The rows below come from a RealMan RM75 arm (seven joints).
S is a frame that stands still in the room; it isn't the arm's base.
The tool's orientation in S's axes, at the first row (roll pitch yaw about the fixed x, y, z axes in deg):
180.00, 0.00, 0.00
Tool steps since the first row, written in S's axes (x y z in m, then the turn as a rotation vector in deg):
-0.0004, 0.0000, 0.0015, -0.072, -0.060, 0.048
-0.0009, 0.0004, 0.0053, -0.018, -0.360, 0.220
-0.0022, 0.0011, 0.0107, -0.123, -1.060, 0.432
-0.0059, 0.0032, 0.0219, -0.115, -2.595, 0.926
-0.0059, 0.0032, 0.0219, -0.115, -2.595, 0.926
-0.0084, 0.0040, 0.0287, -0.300, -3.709, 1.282
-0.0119, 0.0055, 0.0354, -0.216, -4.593, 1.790
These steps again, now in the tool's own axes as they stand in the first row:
-0.0004, 0.0000, -0.0015, -0.072, 0.060, -0.048
-0.0009, -0.0004, -0.0053, -0.018, 0.360, -0.220
-0.0022, -0.0011, -0.0107, -0.123, 1.060, -0.432
-0.0059, -0.0032, -0.0219, -0.115, 2.595, -0.926
-0.0059, -0.0032, -0.0219, -0.115, 2.595, -0.926
-0.0084, -0.0040, -0.0287, -0.300, 3.709, -1.282
-0.0119, -0.0055, -0.0354, -0.216, 4.593, -1.790

